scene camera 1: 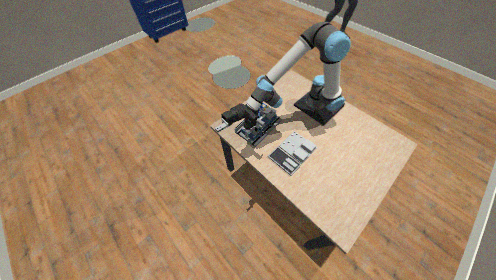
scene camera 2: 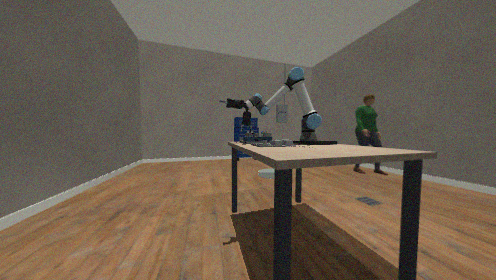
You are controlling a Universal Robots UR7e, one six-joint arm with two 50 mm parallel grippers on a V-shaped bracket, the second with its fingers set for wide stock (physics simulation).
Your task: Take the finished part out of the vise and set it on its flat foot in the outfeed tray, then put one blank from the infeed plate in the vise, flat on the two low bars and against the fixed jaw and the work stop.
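The vise stands on its dark base near the table's left corner. My downward gripper is low over the vise's front part; its fingers are too small and dark to show whether they are open or shut, or hold anything. The second gripper points sideways, past the table edge in scene camera 1. The finished part cannot be made out at the vise. A light plate carries two grey blocks. Beside it, a dark tray holds light narrow pieces.
The arm's black base plate is on the table, behind the light plate. A blue cabinet stands by the back wall. A person in green stands beyond the table.
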